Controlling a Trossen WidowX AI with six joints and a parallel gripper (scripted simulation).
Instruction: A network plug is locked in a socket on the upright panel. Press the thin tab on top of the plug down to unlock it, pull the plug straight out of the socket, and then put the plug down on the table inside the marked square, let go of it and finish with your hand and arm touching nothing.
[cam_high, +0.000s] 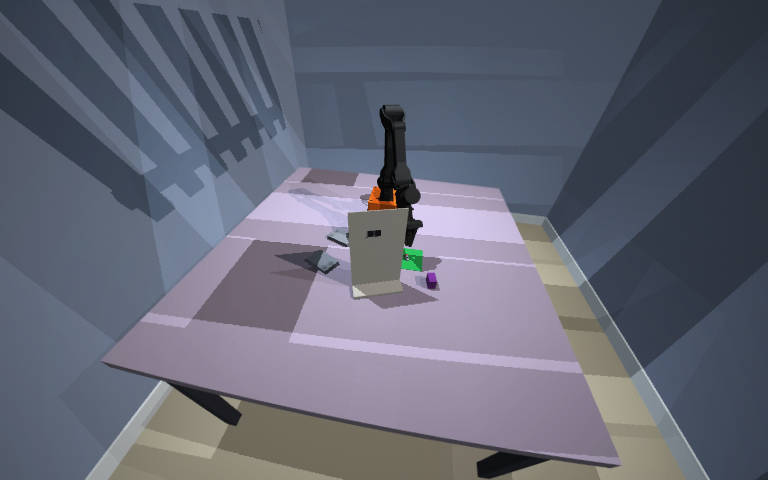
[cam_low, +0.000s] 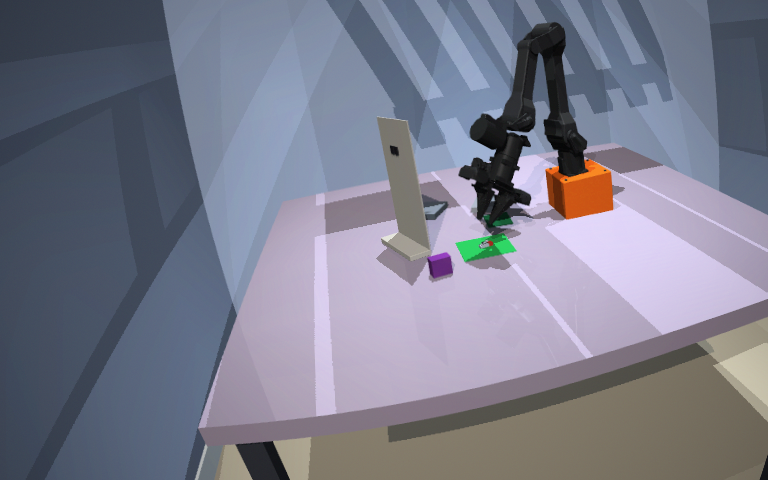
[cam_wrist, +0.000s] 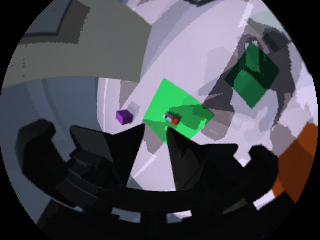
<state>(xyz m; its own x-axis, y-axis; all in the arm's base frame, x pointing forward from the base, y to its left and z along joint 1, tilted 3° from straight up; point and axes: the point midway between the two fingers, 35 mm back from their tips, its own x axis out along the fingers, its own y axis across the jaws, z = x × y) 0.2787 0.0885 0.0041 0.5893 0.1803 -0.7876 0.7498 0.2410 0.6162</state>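
Right now my gripper tip is 50 mm above the network plug. The rest, counted from my gripper tip: beige panel (150 mm ahead, 120 mm to the right, 80 mm above); bright green square (60 mm below, 10 mm ahead).
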